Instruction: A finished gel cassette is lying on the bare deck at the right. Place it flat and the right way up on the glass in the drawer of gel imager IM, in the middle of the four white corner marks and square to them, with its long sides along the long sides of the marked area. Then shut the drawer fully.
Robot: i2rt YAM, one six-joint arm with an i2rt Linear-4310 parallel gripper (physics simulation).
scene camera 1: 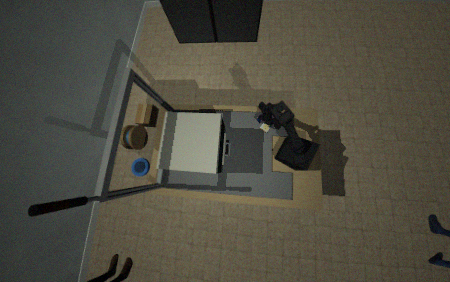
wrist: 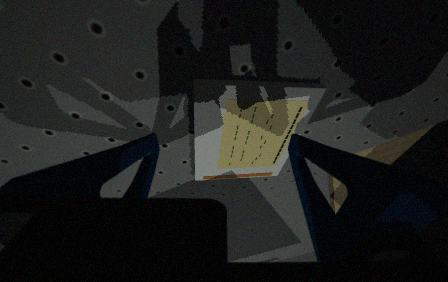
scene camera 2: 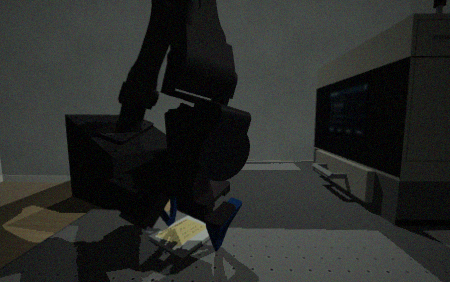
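Where they show: gripper, between the fingertips: (scene camera 1: 264, 124) (wrist: 223, 141) (scene camera 2: 193, 235); arm's base, origin of its link: (scene camera 1: 298, 151) (scene camera 2: 128, 129).
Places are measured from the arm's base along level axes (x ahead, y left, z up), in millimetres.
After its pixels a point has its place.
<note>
The gel cassette (scene camera 1: 265, 128) {y -239, x 214, z -160 mm} (scene camera 2: 182, 233) {y -267, x 204, z -159 mm} (wrist: 260, 132) {y -265, x 198, z -159 mm} lies flat on the perforated deck, a pale frame with a yellow marked face up and an orange strip along one end. My gripper (scene camera 2: 194, 235) {y -275, x 223, z -158 mm} (wrist: 223, 141) {y -275, x 223, z -158 mm} is open, its blue fingers low around the cassette. In the wrist view the right fingertip is close to the cassette's right edge, while a wider gap shows at the left fingertip. I cannot tell whether the right finger touches it. The gel imager (scene camera 1: 196, 142) {y -35, x 753, z 206 mm} (scene camera 2: 430, 110) {y -242, x 632, z 46 mm} has its drawer front (scene camera 2: 345, 175) {y -95, x 578, z -110 mm} close against its body. The glass and corner marks do not show.
The drawer handle (scene camera 1: 227, 148) (scene camera 2: 330, 172) sticks out toward the arm's side. The arm's dark base (scene camera 1: 298, 154) {y 24, x 18, z 33 mm} (scene camera 2: 100, 155) {y -132, x -7, z -50 mm} stands beside the deck. A brown box (scene camera 1: 145, 114), a round brown container (scene camera 1: 135, 137) and a blue ring-shaped object (scene camera 1: 140, 167) are behind the imager.
</note>
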